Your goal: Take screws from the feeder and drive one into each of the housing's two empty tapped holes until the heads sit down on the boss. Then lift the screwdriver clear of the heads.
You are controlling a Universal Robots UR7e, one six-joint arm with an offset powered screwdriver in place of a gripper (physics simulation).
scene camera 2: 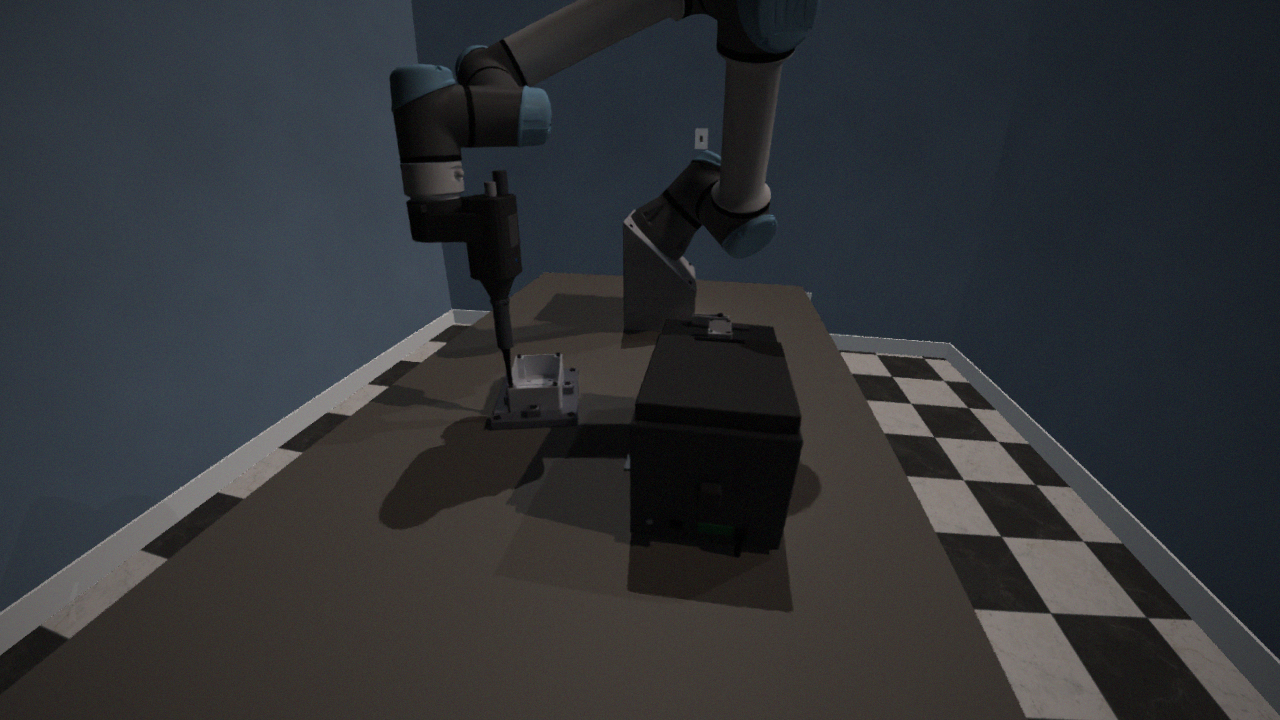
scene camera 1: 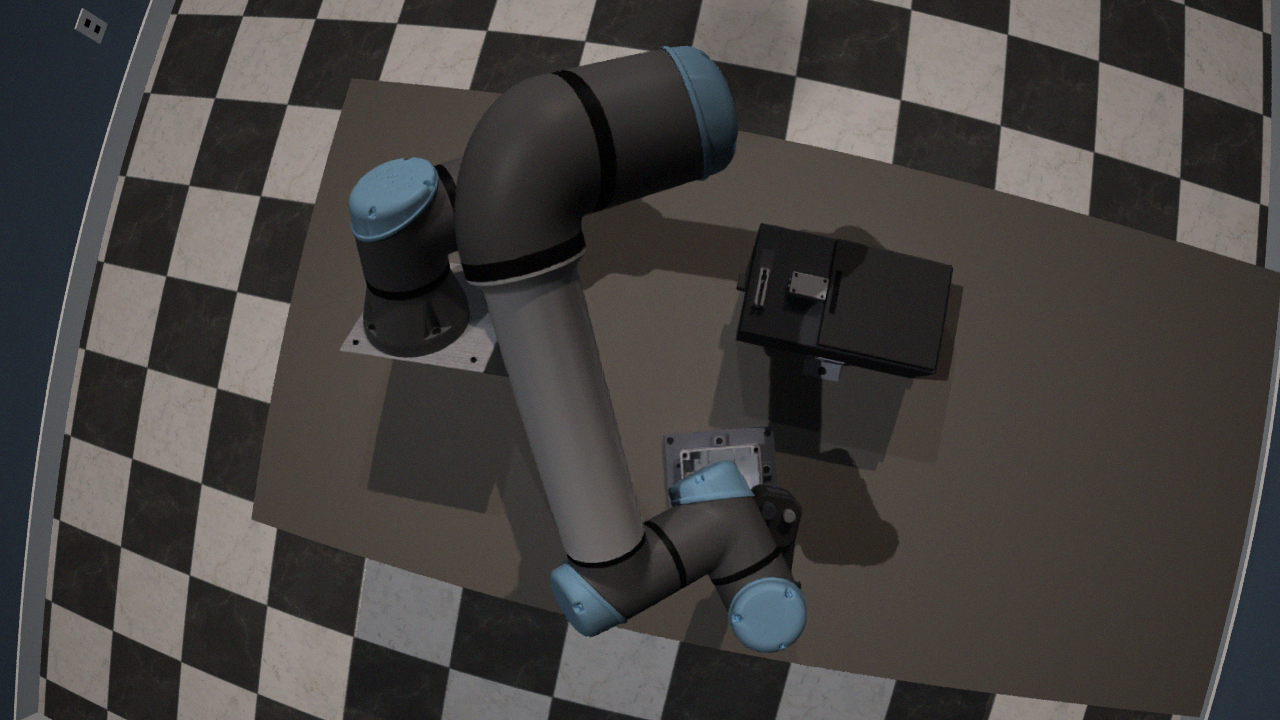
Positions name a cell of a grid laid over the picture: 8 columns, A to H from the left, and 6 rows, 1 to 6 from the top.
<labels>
A light grey housing (scene camera 1: E4): 117 cm from the lens.
</labels>
